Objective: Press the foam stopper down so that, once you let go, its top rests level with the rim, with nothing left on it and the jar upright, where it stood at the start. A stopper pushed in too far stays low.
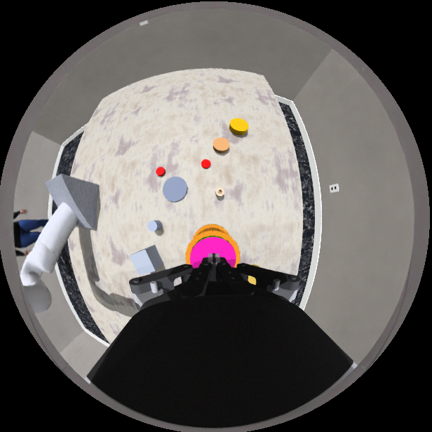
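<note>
The orange jar (212, 229) stands upright on the table, seen from above, with its round rim around the stopper. The stopper's top is a magenta disc (212, 249), with a thin dark green edge showing at its far side. My gripper (213, 260) is shut and empty, and its fingertips are over the magenta top. From this angle I cannot tell whether they touch it, nor how high the top stands against the rim. The near part of the jar and stopper is hidden behind the fingers.
On the table (125, 200) lie a blue disc (175, 189), a small tan ring (216, 193), two red discs (206, 163) (160, 171), an orange disc (221, 144) and a yellow disc (239, 125). A pale cylinder (154, 225) and a pale block (143, 262) stand left of the jar.
</note>
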